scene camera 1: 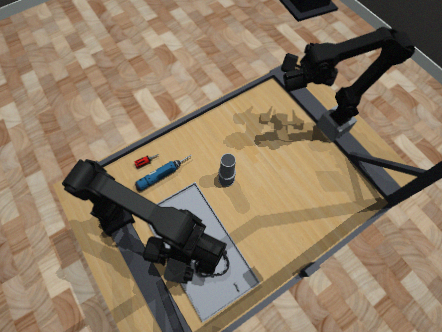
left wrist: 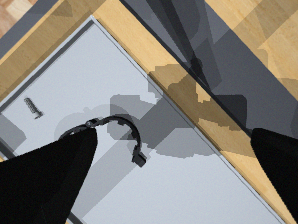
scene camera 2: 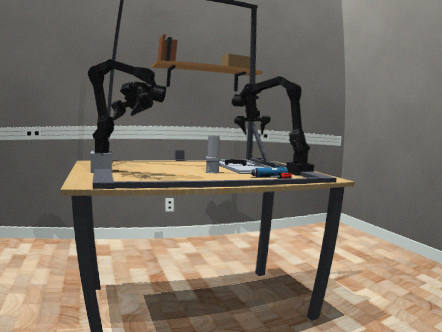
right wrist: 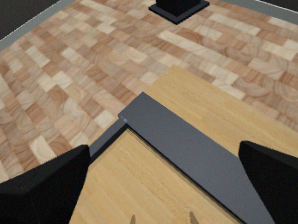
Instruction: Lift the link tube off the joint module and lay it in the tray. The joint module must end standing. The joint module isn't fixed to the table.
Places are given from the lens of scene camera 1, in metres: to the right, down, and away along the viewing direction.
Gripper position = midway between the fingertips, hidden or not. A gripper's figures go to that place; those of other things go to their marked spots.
my left gripper [scene camera 1: 180, 267]: -0.11, 0.29, 0.82
grey tray [scene camera 1: 210, 294]: -0.03, 0.41, 0.94
dark frame rail [scene camera 1: 378, 176]: 0.61, 0.04, 1.11
The marked spots on the grey tray and the dark frame rail are 0.76 m apart.
